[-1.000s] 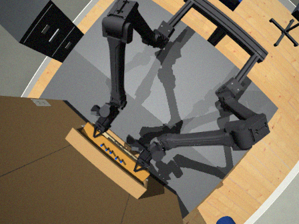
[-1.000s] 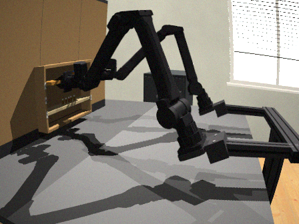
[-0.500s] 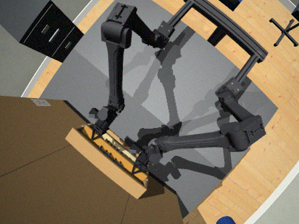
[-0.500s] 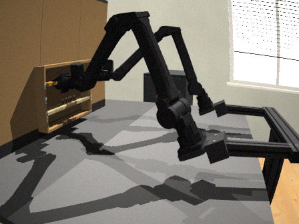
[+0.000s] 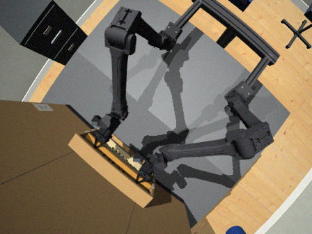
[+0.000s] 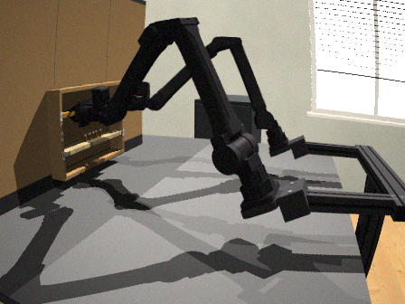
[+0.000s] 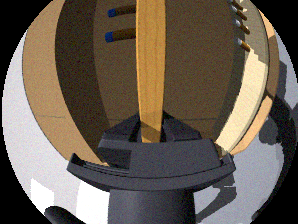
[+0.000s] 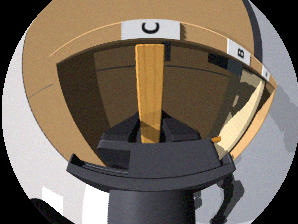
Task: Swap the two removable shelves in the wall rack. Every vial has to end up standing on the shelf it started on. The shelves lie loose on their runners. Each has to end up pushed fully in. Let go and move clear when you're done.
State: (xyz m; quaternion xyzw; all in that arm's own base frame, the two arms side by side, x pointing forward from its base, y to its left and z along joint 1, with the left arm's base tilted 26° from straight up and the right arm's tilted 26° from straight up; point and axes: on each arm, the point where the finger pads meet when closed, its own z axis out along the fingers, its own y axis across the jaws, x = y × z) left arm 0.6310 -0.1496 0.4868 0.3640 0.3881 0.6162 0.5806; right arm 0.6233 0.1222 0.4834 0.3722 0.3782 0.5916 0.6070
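Observation:
Right now the pale shelf is 150 mm to the right of my left hand and 150 mm below it. Also, from my left hand: orange shelf: 150 mm to the right; wall rack: 150 mm to the right, 70 mm below.
The orange shelf lies 150 mm to the left of my right hand. The rest, counted from my right hand: pale shelf 10 mm ahead, 150 mm to the left, 150 mm below; then wall rack 10 mm ahead, 150 mm to the left, 70 mm below.

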